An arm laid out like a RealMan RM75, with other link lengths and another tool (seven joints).
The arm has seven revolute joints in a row. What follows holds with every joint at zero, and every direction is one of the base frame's. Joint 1 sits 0.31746 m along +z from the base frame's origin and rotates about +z. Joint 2 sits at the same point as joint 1 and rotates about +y. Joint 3 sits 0.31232 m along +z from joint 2 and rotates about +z. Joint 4 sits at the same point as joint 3 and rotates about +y. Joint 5 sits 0.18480 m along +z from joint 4 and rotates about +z. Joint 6 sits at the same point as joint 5 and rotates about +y. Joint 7 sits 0.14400 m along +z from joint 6 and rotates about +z. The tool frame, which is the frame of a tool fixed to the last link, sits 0.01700 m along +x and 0.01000 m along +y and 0.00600 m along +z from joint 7; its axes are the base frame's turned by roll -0.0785, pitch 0.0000 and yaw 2.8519 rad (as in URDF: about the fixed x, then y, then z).
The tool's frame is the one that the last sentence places.
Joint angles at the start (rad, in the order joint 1, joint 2, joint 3, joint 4, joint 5, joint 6, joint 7):
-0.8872 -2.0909 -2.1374 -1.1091 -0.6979 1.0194 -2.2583
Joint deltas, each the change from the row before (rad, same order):
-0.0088 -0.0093 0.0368 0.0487 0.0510 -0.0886 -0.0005
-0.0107 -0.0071 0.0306 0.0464 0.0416 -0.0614 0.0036
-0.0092 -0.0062 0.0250 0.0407 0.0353 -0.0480 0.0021
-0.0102 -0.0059 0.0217 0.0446 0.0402 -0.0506 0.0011
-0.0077 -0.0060 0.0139 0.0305 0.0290 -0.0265 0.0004
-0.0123 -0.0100 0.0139 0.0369 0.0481 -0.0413 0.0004
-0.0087 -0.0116 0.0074 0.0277 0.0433 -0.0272 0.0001
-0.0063 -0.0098 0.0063 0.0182 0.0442 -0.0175 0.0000
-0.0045 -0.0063 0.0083 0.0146 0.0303 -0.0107 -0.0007
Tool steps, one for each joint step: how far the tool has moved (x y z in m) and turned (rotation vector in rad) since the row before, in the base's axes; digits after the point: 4 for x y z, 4 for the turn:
-0.0043 0.0064 -0.0112 0.0357 0.0540 0.0023
-0.0034 0.0037 -0.0112 0.0139 0.0519 -0.0033
-0.0032 0.0022 -0.0098 0.0072 0.0449 -0.0037
-0.0042 0.0023 -0.0092 0.0096 0.0483 -0.0037
-0.0027 0.0003 -0.0078 -0.0022 0.0344 -0.0020
-0.0021 0.0011 -0.0089 0.0064 0.0501 -0.0109
-0.0020 -0.0006 -0.0083 -0.0002 0.0411 -0.0076
-0.0018 -0.0009 -0.0063 -0.0014 0.0424 -0.0096
-0.0014 -0.0011 -0.0051 -0.0051 0.0321 -0.0073

